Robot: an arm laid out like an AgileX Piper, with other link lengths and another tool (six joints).
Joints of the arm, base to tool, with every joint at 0 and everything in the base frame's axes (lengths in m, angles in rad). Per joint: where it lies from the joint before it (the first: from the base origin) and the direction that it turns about. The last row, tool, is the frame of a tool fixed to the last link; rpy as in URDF.
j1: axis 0 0 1 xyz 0.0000 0.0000 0.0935
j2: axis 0 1 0 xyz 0.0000 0.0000 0.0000
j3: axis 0 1 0 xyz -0.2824 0.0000 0.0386
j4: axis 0.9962 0 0.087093 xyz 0.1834 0.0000 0.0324
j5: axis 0 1 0 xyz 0.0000 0.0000 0.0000
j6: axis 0.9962 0 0.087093 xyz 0.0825 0.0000 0.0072
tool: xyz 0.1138 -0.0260 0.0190 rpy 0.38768 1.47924 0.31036
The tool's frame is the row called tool.
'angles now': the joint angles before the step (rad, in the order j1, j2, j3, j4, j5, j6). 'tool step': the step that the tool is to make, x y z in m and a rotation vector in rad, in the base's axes. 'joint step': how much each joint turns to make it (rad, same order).
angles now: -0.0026, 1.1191, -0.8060, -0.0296, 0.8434, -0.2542
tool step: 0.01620, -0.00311, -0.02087, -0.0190, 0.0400, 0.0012
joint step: 0.0000, 0.1020, 0.0342, -0.0270, -0.0960, 0.0120
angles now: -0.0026, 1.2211, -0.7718, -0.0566, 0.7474, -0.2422
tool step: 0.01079, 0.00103, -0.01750, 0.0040, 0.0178, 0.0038
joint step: 0.0000, 0.0723, 0.0369, 0.0021, -0.0915, 0.0000
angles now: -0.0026, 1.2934, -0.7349, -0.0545, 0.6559, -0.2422
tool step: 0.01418, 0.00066, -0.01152, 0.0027, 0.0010, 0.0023
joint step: 0.0001, 0.0719, 0.0077, -0.0002, -0.0786, 0.0017
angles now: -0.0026, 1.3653, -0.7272, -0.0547, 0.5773, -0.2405
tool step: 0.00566, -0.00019, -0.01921, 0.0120, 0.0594, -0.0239
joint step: 0.0000, 0.0858, 0.0000, 0.0001, -0.0256, 0.0273
